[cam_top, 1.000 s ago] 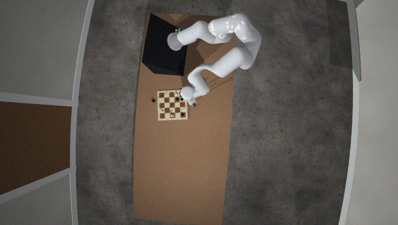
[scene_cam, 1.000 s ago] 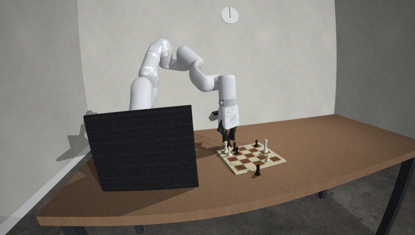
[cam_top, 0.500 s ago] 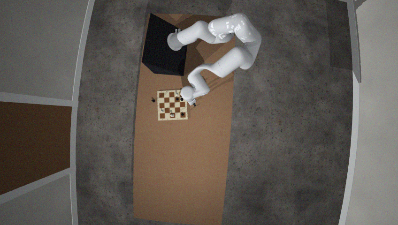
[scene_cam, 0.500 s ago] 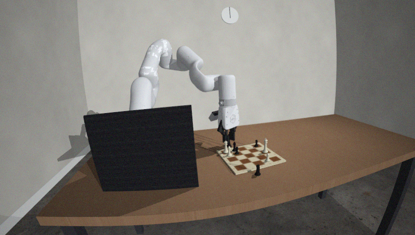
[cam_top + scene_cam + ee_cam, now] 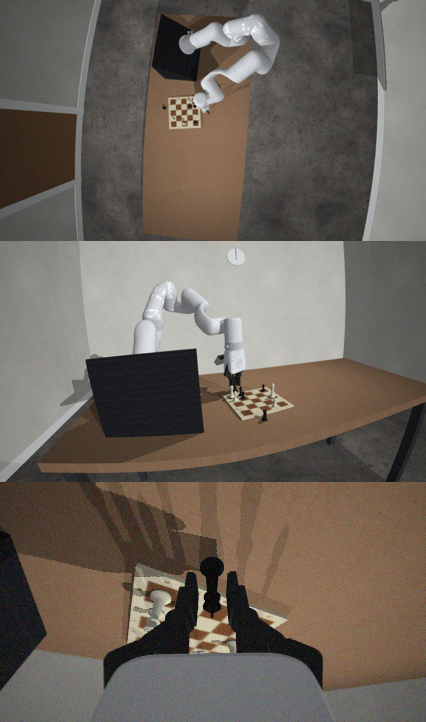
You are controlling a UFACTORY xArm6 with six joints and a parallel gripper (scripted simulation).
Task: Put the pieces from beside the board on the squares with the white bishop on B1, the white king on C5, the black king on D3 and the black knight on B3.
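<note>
My hand is 10 mm above the black king. The rest, counted from my hand: white king 130 mm ahead, 130 mm to the right, 10 mm below; then chessboard 50 mm ahead, 130 mm to the right, 40 mm below; then white pawn 100 mm ahead, 210 mm to the right, 30 mm below.
</note>
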